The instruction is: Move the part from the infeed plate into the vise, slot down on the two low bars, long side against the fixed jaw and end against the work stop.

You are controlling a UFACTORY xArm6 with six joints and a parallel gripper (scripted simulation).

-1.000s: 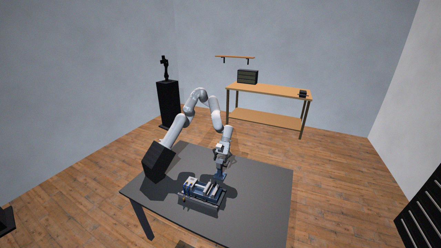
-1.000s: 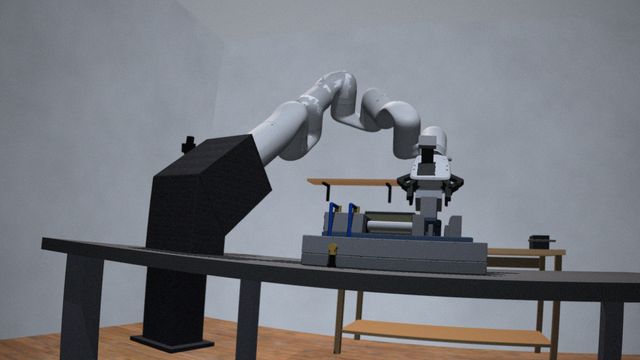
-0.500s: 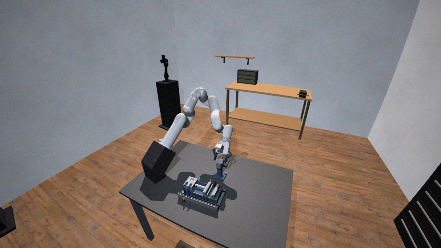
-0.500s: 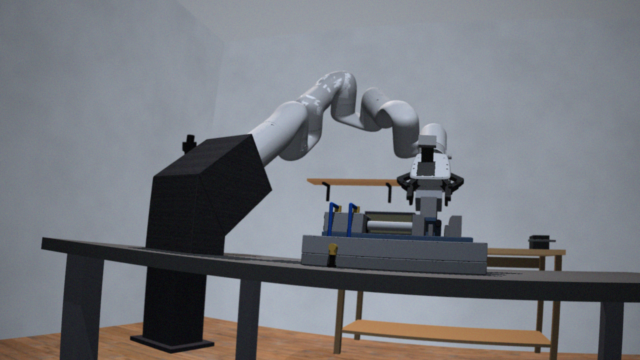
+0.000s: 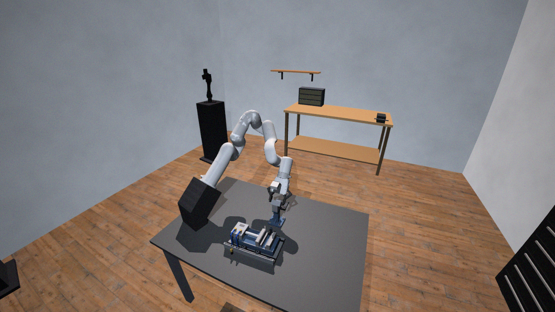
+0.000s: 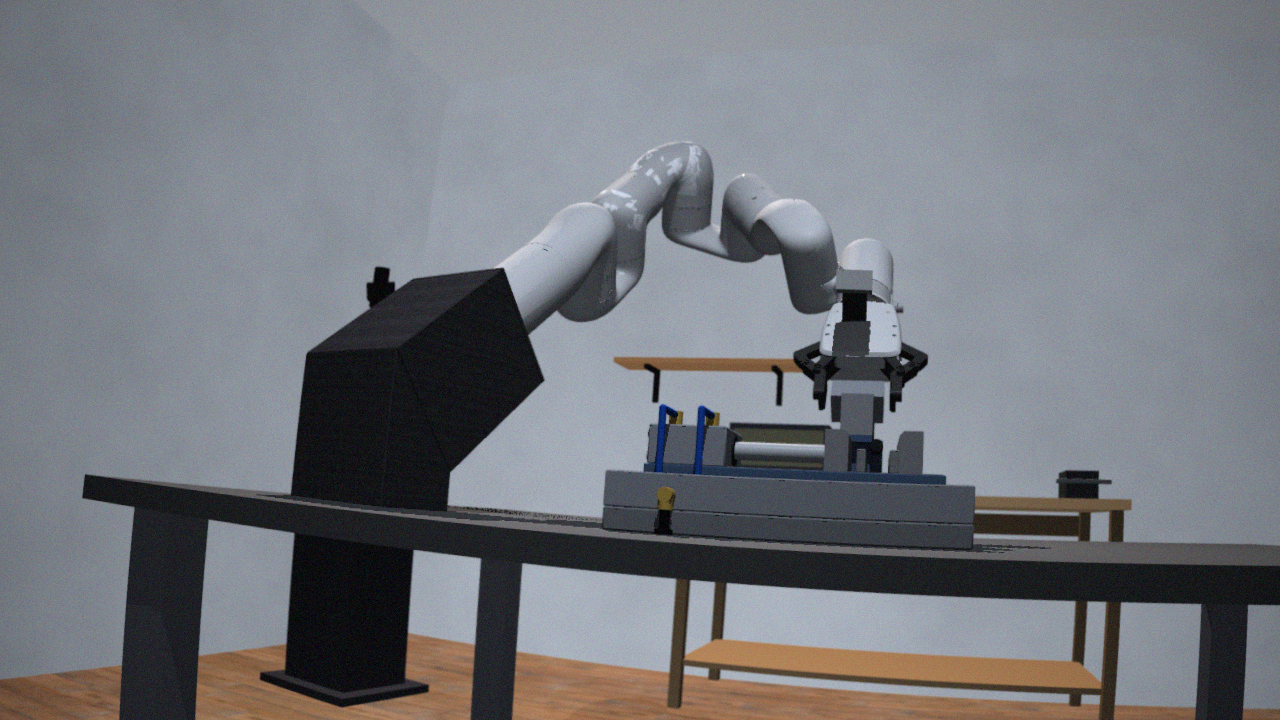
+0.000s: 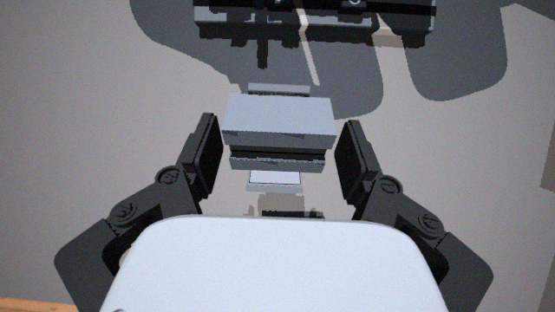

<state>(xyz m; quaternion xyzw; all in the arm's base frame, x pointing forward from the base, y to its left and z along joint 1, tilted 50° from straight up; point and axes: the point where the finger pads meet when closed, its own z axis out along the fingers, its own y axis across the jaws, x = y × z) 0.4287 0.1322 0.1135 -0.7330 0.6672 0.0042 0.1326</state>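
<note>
The part is right at my hand. The rest, counted from my hand: moving jaw: 22 cm to the right, 9 cm below, 4 cm ahead; work stop: 17 cm to the right, 7 cm below, 6 cm ahead; fixed jaw: 21 cm to the right, 10 cm ahead, 9 cm below.
</note>
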